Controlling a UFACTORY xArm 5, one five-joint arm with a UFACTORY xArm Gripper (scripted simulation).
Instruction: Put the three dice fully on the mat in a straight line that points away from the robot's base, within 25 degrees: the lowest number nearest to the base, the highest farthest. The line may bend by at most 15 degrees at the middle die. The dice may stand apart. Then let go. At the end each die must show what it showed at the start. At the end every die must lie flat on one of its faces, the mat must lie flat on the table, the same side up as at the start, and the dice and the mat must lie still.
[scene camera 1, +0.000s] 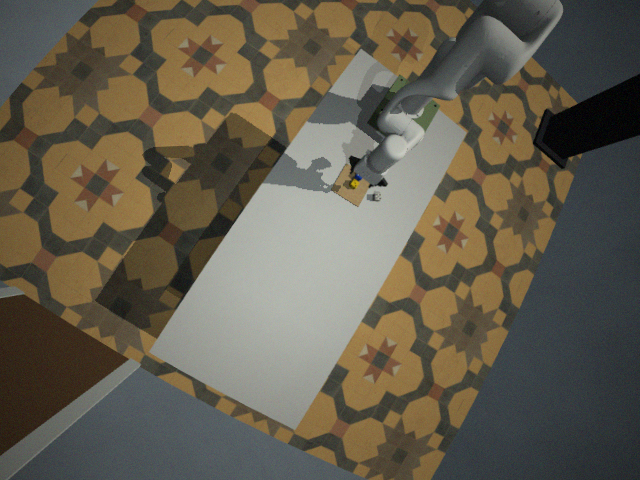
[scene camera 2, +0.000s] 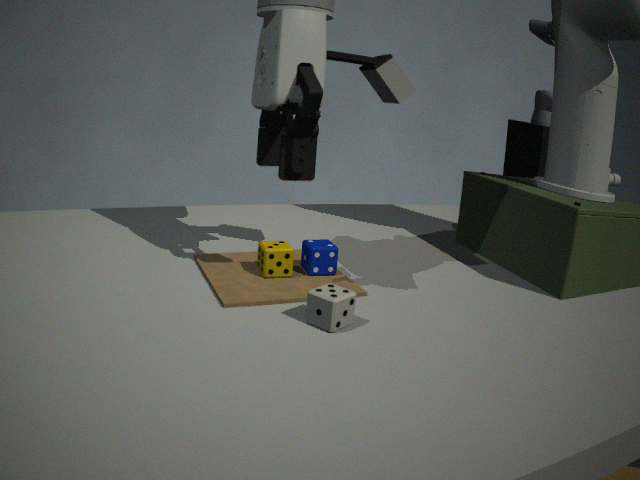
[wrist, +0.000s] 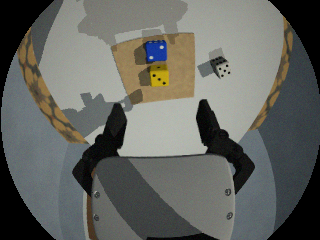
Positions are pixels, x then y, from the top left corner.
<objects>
mat: scene camera 1; scene camera 2; wrist 130, 56
same spot on mat: (scene camera 1: 341, 187) = (scene camera 2: 230, 262)
</objects>
